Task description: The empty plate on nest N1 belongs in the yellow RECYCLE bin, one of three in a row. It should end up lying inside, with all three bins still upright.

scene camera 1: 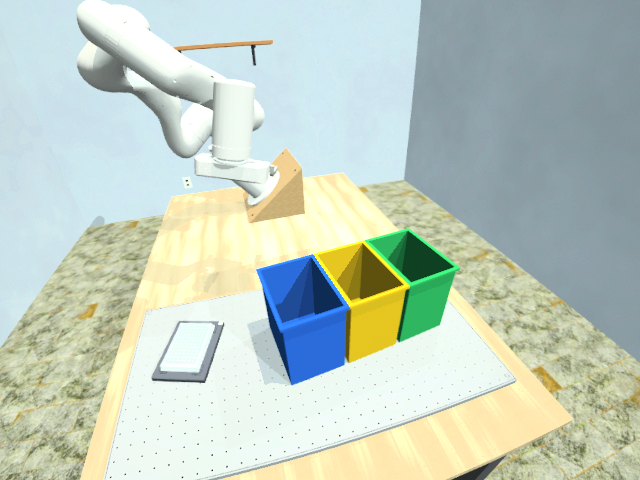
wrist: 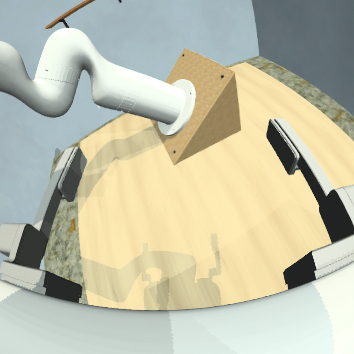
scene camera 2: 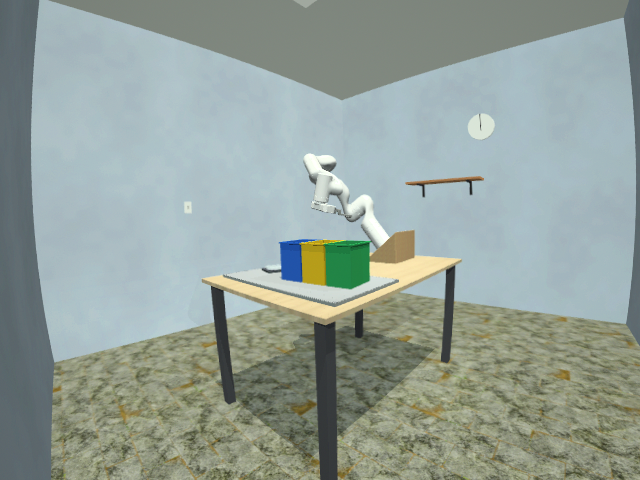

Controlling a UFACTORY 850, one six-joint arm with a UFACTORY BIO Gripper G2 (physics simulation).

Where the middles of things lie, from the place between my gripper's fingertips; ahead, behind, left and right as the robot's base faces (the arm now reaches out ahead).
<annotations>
Right now my hand is 400 mm short of the blue bin (scene camera 1: 307,314), 220 mm above it and 10 mm to the left of it. Round my hand: yellow bin (scene camera 1: 375,293) 410 mm ahead, 220 mm below, 120 mm to the left; then white plate (scene camera 1: 187,350) 310 mm ahead, 290 mm below, 250 mm to the right; then dark nest (scene camera 1: 208,358) 310 mm ahead, 300 mm below, 250 mm to the right.
</annotations>
